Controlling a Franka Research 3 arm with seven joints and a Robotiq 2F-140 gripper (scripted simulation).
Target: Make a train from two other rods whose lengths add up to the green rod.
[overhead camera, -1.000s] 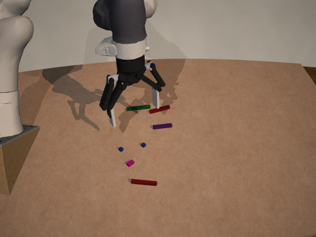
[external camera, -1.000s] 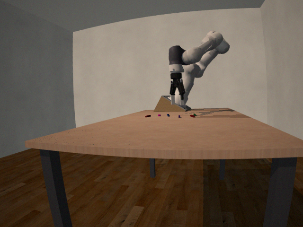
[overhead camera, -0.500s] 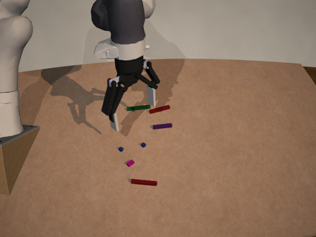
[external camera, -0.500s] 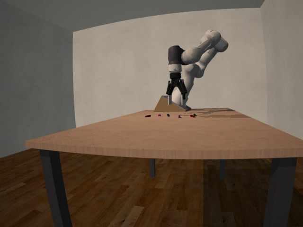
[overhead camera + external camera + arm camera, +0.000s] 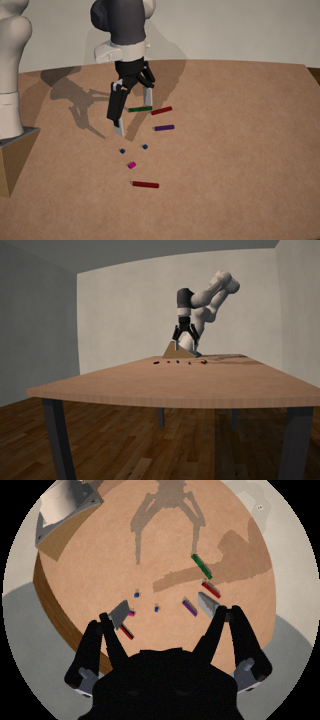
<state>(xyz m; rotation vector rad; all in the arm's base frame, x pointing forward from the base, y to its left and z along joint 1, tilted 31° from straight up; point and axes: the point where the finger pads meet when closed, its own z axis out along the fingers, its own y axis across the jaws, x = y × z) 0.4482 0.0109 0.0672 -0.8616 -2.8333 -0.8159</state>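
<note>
Right now my hand is 10 mm past the magenta rod, 120 mm to the left of it and 80 mm above it. From my hand the other things lie so: purple rod 90 mm ahead, 30 mm to the left, 80 mm below; then green rod 10 mm ahead, 120 mm to the left, 80 mm below.
</note>
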